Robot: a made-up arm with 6 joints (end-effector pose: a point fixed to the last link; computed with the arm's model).
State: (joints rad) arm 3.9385 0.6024 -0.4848 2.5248 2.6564 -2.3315
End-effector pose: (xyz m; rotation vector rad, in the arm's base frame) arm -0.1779 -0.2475 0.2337 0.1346 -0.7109 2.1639
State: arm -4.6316 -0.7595 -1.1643 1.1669 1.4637 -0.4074
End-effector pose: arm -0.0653 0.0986 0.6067 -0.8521 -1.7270 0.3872
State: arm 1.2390 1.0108 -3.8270 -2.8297 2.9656 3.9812
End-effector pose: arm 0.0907 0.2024 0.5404 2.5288 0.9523 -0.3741
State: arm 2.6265 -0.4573 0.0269 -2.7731 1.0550 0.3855
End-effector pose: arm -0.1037 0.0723 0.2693 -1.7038 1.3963 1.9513
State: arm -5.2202 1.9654 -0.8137 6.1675 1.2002 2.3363
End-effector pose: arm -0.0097 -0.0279 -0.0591 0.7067 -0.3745 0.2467
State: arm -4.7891 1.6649 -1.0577 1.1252 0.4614 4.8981
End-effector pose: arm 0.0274 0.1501 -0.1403 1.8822 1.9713 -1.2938
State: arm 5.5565 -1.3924 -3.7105 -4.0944 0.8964 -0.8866
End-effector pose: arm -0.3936 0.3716 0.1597 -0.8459 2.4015 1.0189
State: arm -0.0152 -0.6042 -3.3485 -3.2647 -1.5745 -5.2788
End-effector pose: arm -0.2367 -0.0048 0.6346 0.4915 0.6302 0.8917
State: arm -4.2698 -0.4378 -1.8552 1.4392 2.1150 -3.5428
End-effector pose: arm -0.1114 0.0359 0.7077 2.1863 0.2559 -1.0845
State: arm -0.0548 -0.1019 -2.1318 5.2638 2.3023 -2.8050
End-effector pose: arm 0.1929 -0.0844 0.6697 1.4769 2.4612 -1.1598
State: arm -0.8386 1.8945 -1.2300 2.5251 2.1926 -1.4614
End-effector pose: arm 0.1770 -0.1220 -0.1696 -0.5976 1.5233 -1.1371
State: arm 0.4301 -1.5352 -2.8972 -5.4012 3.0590 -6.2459
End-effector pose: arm -0.4286 -0.1466 0.3300 1.8217 1.4194 1.8115
